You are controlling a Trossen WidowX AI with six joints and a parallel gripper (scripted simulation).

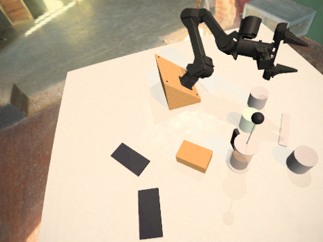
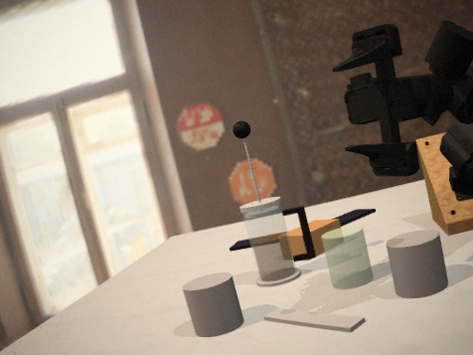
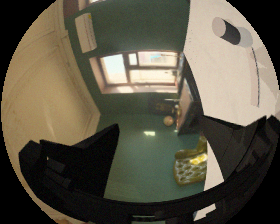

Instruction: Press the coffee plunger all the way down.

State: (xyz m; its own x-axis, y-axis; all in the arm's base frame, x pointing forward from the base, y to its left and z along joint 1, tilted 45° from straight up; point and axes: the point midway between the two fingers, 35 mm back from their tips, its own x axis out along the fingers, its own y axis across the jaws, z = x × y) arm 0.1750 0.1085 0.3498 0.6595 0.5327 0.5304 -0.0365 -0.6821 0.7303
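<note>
The coffee press is 250 mm to the right of my gripper tip, 170 mm ahead of it and 120 mm below it. From my gripper tip the other things lie so: pale green cylinder 210 mm below, 160 mm to the right, 50 mm ahead; orange block 390 mm to the right, 230 mm below, 130 mm ahead.
</note>
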